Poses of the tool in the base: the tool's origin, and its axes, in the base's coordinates. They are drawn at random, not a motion.
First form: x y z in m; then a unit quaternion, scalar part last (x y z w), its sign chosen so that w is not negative.
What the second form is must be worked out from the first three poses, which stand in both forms.
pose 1, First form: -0.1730 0.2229 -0.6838 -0.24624 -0.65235 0.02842 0.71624
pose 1, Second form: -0.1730 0.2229 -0.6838 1.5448 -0.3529 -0.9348 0.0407
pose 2, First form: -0.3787 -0.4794 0.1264 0.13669 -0.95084 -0.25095 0.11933
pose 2, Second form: -0.3787 -0.4794 0.1264 2.9024 0.1377 -0.9577 -0.2528
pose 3, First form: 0.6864 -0.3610 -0.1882 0.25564 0.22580 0.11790 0.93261
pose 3, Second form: 0.6864 -0.3610 -0.1882 0.7384 0.7084 0.6257 0.3267
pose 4, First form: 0.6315 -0.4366 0.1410 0.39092 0.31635 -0.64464 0.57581
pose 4, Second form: 0.6315 -0.4366 0.1410 1.9144 0.4781 0.3869 -0.7885
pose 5, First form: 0.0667 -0.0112 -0.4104 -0.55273 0.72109 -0.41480 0.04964
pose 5, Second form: 0.0667 -0.0112 -0.4104 3.0423 -0.5534 0.7220 -0.4153
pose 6, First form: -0.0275 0.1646 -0.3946 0.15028 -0.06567 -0.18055 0.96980
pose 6, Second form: -0.0275 0.1646 -0.3946 0.4928 0.6161 -0.2692 -0.7402
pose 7, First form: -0.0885 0.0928 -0.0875 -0.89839 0.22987 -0.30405 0.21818
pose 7, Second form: -0.0885 0.0928 -0.0875 2.7017 -0.9206 0.2355 -0.3116
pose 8, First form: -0.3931 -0.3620 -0.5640 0.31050 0.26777 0.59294 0.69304
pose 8, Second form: -0.3931 -0.3620 -0.5640 1.6102 0.4307 0.3714 0.8225
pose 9, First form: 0.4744 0.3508 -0.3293 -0.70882 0.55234 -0.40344 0.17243
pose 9, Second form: 0.4744 0.3508 -0.3293 2.7950 -0.7196 0.5607 -0.4096
